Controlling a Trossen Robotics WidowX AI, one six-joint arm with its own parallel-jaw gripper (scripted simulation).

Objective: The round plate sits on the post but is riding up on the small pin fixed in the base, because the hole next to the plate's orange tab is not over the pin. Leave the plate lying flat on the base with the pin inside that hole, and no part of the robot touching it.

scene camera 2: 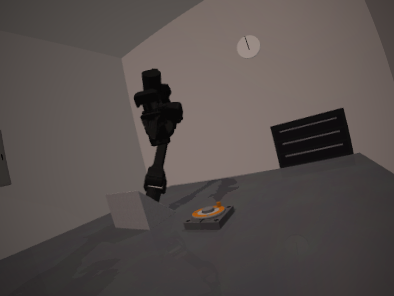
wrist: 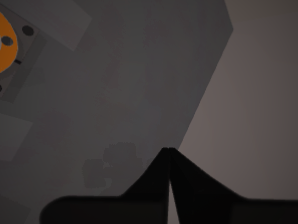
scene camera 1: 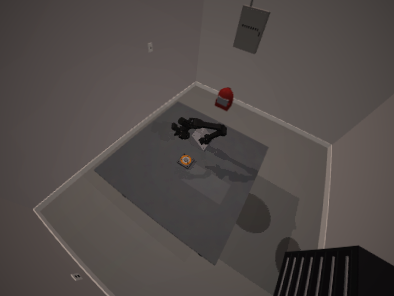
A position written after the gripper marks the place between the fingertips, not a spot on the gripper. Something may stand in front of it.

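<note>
Shut and holding nothing, the gripper appears at [scene camera 2: 154, 140]. The wrist view has the gripper too, at [wrist: 168, 153].
</note>
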